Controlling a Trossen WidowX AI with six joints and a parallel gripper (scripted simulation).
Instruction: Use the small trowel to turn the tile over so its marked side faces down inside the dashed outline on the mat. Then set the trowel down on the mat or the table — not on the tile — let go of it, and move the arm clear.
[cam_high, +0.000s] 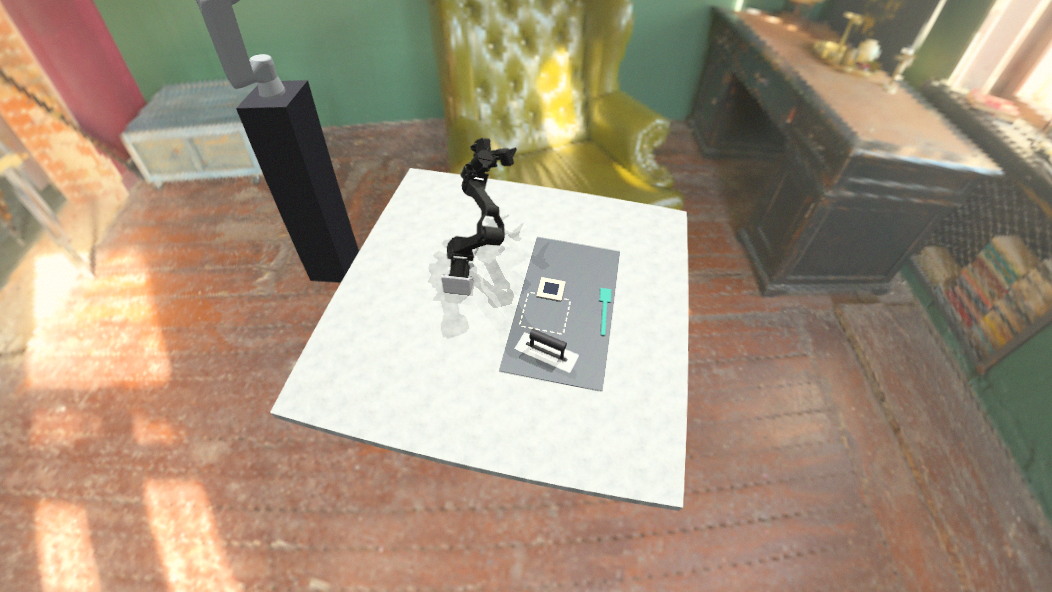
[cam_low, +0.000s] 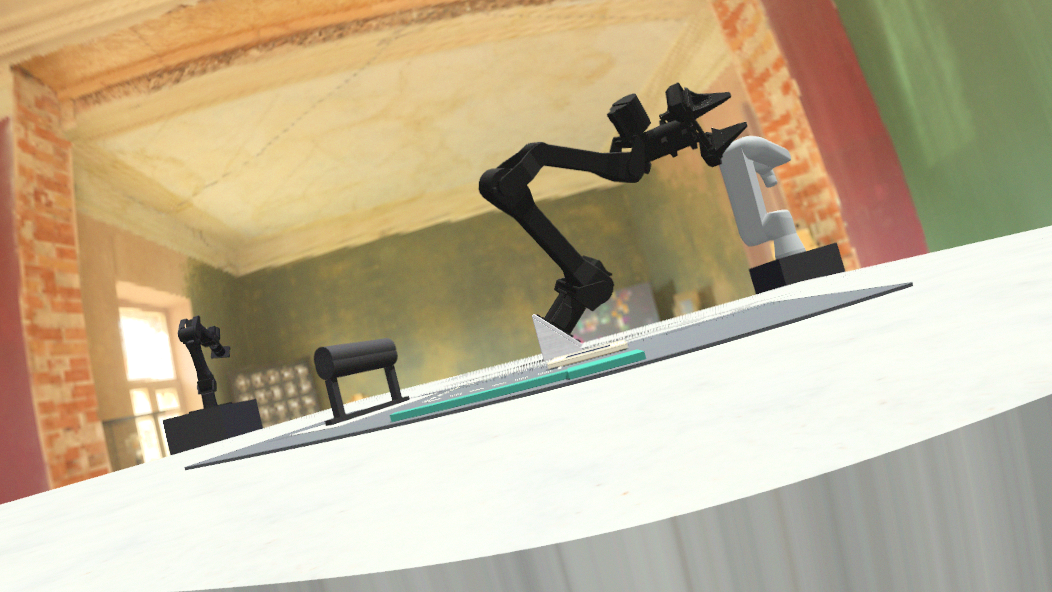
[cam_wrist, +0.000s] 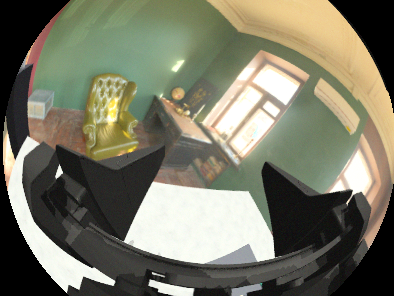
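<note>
The black-handled float lies 17 cm ahead of my gripper tip, 66 cm to the right of it and 29 cm below it. The rest, counted from my gripper tip: cream tile: 19 cm ahead, 40 cm to the right, 33 cm below; teal trowel: 39 cm ahead, 46 cm to the right, 33 cm below; grey mat: 25 cm ahead, 46 cm to the right, 35 cm below.
</note>
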